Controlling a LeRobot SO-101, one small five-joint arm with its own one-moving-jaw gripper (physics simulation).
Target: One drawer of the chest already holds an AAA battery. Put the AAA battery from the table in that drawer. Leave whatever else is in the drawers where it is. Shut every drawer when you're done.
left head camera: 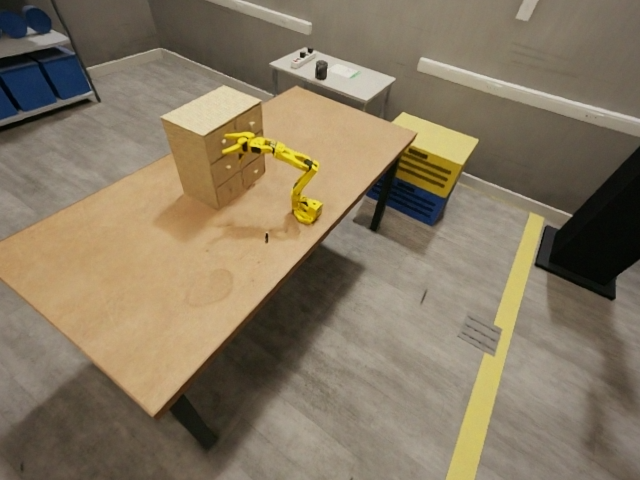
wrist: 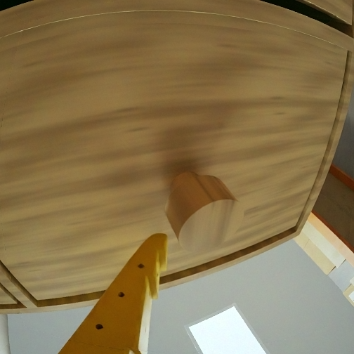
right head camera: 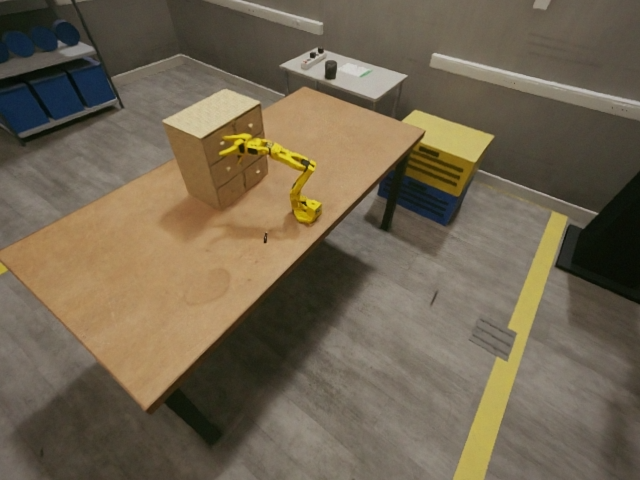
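Note:
The AAA battery point(left head camera: 266, 237) point(right head camera: 265, 237) is a small dark piece on the table point(left head camera: 129, 258) point(right head camera: 129, 258), near the arm's base. The pale wooden chest point(left head camera: 191, 165) point(right head camera: 193, 165) has drawers in two columns and three rows. They look shut in the head views, and their insides are hidden. My gripper point(left head camera: 225, 144) point(right head camera: 222, 145) is open and empty in front of the upper left drawer. In the wrist view one notched jaw point(wrist: 120, 305) shows beside the round knob point(wrist: 206, 217) of a drawer front point(wrist: 150, 100); the knob lies beyond and right of the tip. The other jaw is out of that picture.
The arm's yellow base point(left head camera: 308, 210) point(right head camera: 308, 210) stands near the table's front edge. A small grey side table point(left head camera: 379, 85) point(right head camera: 390, 83) stands behind. Yellow and blue boxes point(left head camera: 439, 136) point(right head camera: 454, 134) stand on the floor past the table's right end.

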